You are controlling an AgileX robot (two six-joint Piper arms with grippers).
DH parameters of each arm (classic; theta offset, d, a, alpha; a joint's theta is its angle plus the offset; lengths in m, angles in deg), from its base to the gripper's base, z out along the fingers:
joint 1: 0 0.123 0 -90
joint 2: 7.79 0 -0.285 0
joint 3: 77.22 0 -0.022 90
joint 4: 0 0.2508 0 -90
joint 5: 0 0 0.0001 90
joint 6: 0 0.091 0 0
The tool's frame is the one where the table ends.
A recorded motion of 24 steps. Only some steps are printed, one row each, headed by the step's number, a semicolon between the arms.
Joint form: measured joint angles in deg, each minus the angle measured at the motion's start. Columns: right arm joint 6, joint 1, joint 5, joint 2, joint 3, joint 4; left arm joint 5, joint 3, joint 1, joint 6, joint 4, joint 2.
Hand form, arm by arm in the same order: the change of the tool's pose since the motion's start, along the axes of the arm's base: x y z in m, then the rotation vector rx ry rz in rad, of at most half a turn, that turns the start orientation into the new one. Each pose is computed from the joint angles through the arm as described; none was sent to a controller.
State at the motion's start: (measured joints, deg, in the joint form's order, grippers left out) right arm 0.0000 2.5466 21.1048 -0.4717 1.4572 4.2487; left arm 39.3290 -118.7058 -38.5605 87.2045 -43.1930 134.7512
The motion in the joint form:
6: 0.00 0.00 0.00 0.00 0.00 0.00; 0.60 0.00 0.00 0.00 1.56 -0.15
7: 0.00 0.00 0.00 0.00 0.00 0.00; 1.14 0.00 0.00 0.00 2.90 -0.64
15: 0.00 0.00 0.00 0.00 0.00 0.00; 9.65 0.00 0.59 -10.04 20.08 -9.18
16: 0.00 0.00 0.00 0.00 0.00 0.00; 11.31 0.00 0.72 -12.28 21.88 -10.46
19: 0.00 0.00 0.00 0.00 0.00 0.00; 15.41 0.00 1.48 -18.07 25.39 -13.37
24: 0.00 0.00 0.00 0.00 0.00 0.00; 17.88 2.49 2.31 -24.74 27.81 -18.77
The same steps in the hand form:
6: 0.0000 0.0000 0.0000 0.0000 0.0000 0.0000; -0.0005 0.0012 -0.0001 0.0230 -0.0118 -0.0121
7: 0.0000 0.0000 0.0000 0.0000 0.0000 0.0000; -0.0013 0.0027 0.0033 0.0392 -0.0266 -0.0224
15: 0.0000 0.0000 0.0000 0.0000 0.0000 0.0000; -0.0145 0.0342 0.0638 0.2047 -0.1001 -0.0045
16: 0.0000 0.0000 0.0000 0.0000 0.0000 0.0000; -0.0173 0.0397 0.0727 0.2205 -0.0897 0.0127
19: 0.0000 0.0000 0.0000 0.0000 0.0000 0.0000; -0.0225 0.0554 0.0924 0.2492 -0.0478 0.0724
24: 0.0000 0.0000 0.0000 0.0000 0.0000 0.0000; -0.0352 0.0765 0.1206 0.2407 -0.0046 0.1612

